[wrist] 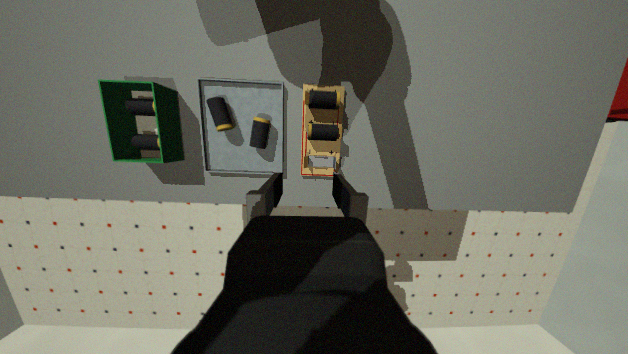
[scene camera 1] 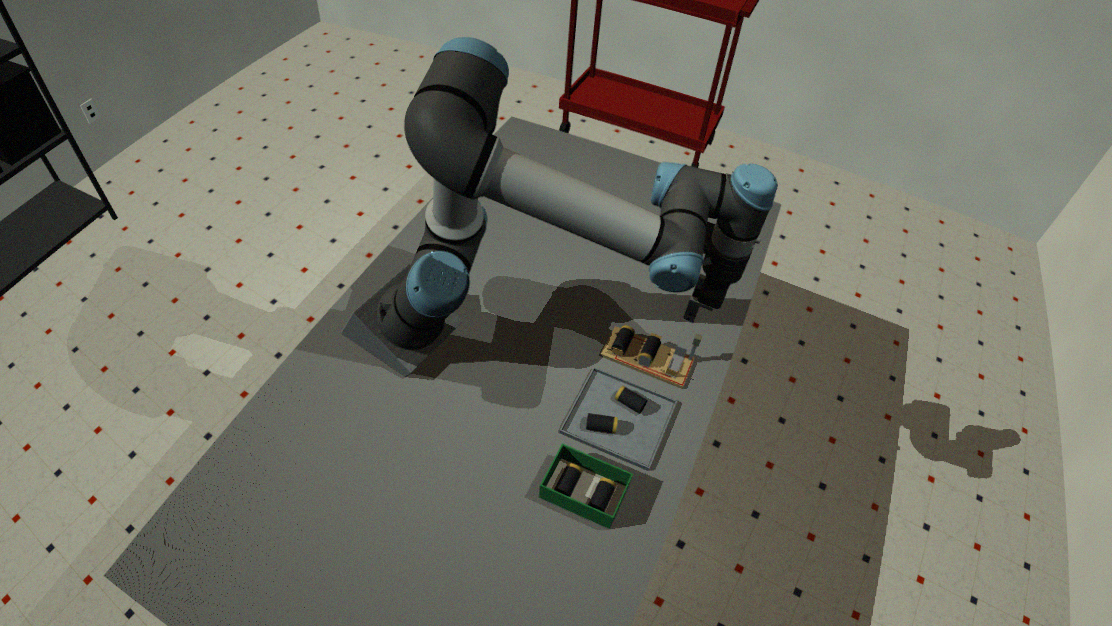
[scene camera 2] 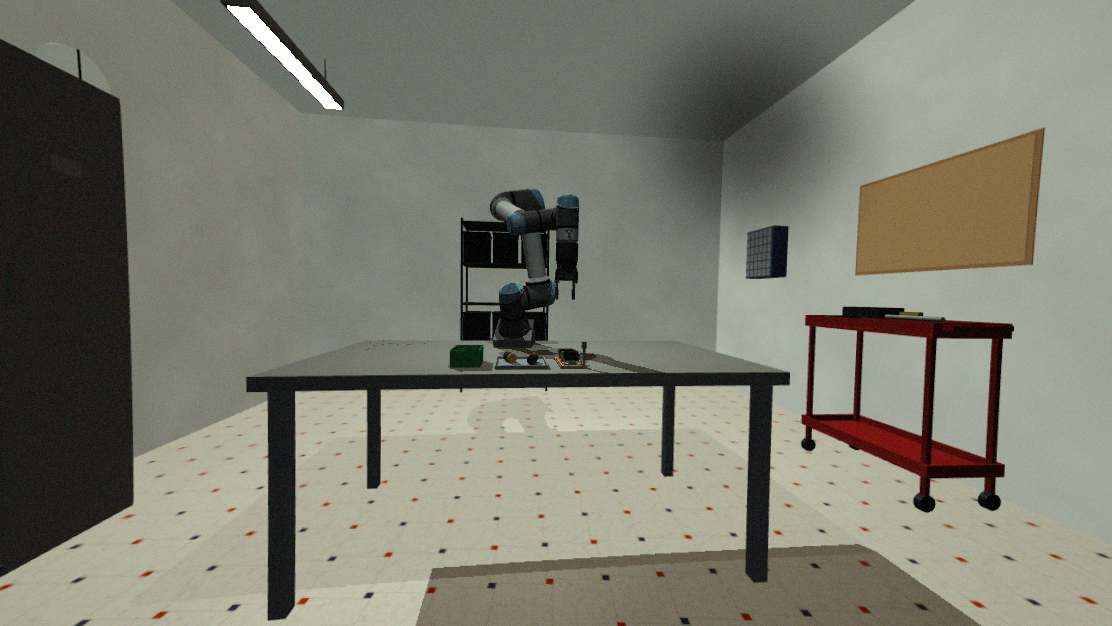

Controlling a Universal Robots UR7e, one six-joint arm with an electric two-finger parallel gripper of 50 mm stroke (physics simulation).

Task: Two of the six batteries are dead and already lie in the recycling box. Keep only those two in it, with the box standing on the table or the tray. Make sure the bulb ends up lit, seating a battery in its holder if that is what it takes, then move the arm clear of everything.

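Frame: origin at the arm's base, x back, y right, z up, level; metres.
Where they show: gripper, fingertip midpoint: [wrist: 307,184] [scene camera 1: 692,310] [scene camera 2: 565,299]; arm's base at its link origin: [scene camera 1: 409,316] [scene camera 2: 514,329].
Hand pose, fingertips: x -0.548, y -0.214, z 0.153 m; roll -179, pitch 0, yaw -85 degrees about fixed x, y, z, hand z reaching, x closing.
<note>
Things, the pixels of their top centre, and the offset from my fingertips. "*": a spot on its surface instead. Level surfaces: height alone.
- bulb at its top centre: [scene camera 1: 698,336] [scene camera 2: 584,341] dy -0.067, dx -0.023, dz -0.144 m
- tray at its top centre: [scene camera 1: 620,415] [wrist: 241,129] [scene camera 2: 521,360] dy +0.153, dx +0.051, dz -0.224 m
- upright green box at its top centre: [scene camera 1: 587,479] [wrist: 131,123] [scene camera 2: 467,347] dy +0.343, dx +0.036, dz -0.176 m
- grey table at its surface level: dz -0.236 m
- pale patch at a spot on its surface: [scene camera 1: 592,487] * dy +0.326, dx +0.027, dz -0.233 m
My gripper [scene camera 1: 691,309] [scene camera 2: 565,294] [wrist: 307,184] is open and empty, high above the table beyond the bulb end of the wooden holder board [scene camera 1: 665,360] [scene camera 2: 570,363] [wrist: 320,171]. One battery [scene camera 1: 622,339] [wrist: 324,99] and another battery [scene camera 1: 648,349] [wrist: 324,132] lie side by side in the board. The bulb [scene camera 1: 696,340] [scene camera 2: 584,345] on its post looks grey, with no glow; it cannot be made out in the wrist view. Two batteries [scene camera 1: 631,399] [wrist: 220,113] lie apart on the tray [scene camera 1: 655,431] [wrist: 235,161]. Two batteries [scene camera 1: 568,479] [wrist: 146,142] lie in the upright green box [scene camera 1: 577,508] [scene camera 2: 466,356] [wrist: 170,125].
Board, tray and box stand in a row near the long edge of the grey table [scene camera 1: 373,497] [scene camera 2: 684,361] [wrist: 475,100]. The box stands on the table. A pale patch [scene camera 1: 592,487] shows inside it. A red cart [scene camera 1: 641,110] [scene camera 2: 964,465] stands on the floor beyond the table.
</note>
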